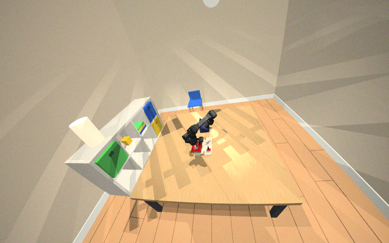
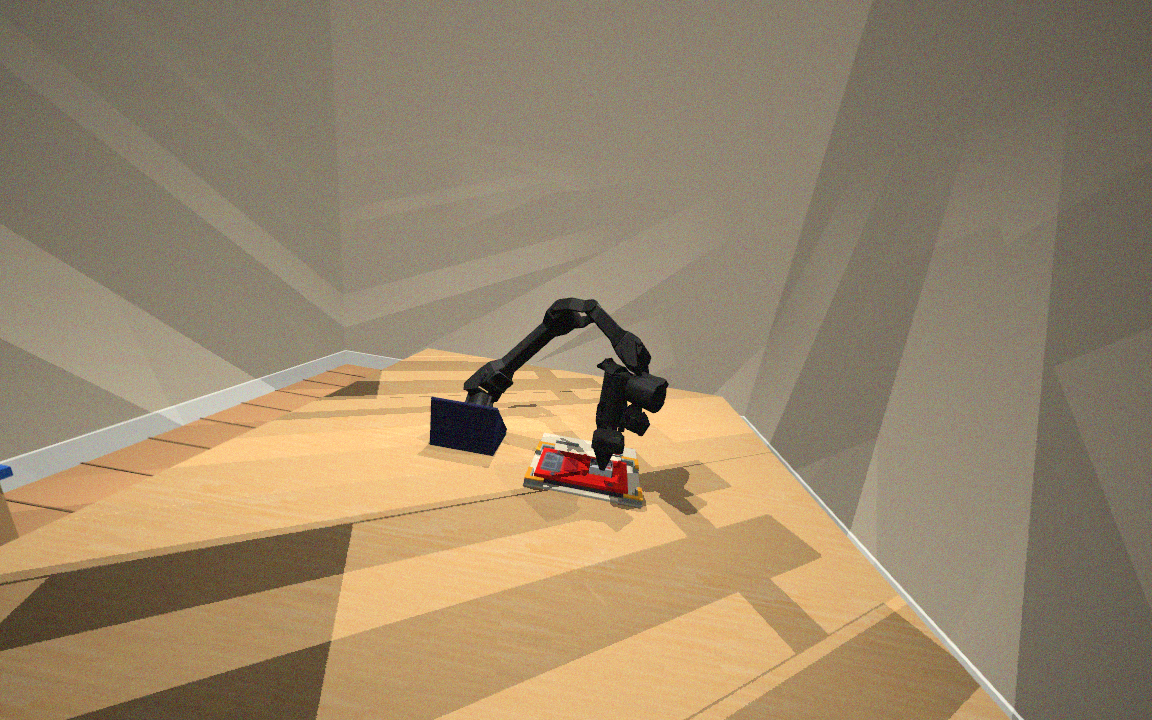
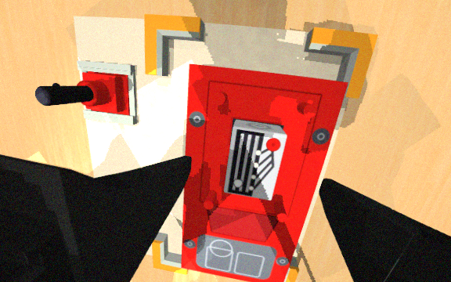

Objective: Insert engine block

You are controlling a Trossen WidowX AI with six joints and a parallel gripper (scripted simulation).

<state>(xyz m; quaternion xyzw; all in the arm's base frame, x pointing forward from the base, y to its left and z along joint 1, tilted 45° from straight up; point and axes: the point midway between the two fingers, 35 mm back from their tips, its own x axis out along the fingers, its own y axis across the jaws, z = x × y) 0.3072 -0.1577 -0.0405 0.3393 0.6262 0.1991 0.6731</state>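
Right now the grey engine block is 30 mm below my gripper tip and 10 mm to the left of it.
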